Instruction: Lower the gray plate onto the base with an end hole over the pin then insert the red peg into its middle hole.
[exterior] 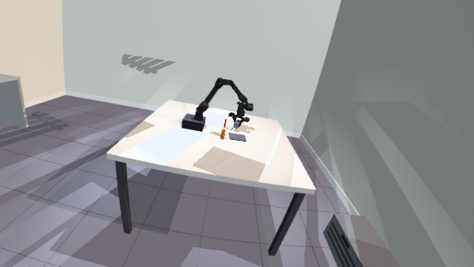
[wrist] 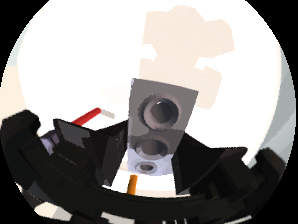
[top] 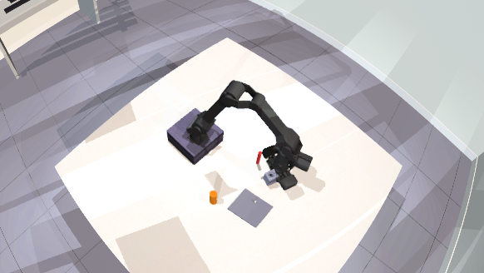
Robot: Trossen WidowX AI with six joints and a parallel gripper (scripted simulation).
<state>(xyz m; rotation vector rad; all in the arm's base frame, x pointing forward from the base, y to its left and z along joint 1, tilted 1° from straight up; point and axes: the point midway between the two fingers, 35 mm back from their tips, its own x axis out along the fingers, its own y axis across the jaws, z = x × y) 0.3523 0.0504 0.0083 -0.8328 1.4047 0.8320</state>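
The base is 14 cm to the right of my gripper tip, 3 cm below it and 1 cm behind it. Round my gripper tip: orange cylinder 22 cm to the right, 14 cm behind; then red peg 11 cm behind, 4 cm to the left; then gray plate 3 cm above.
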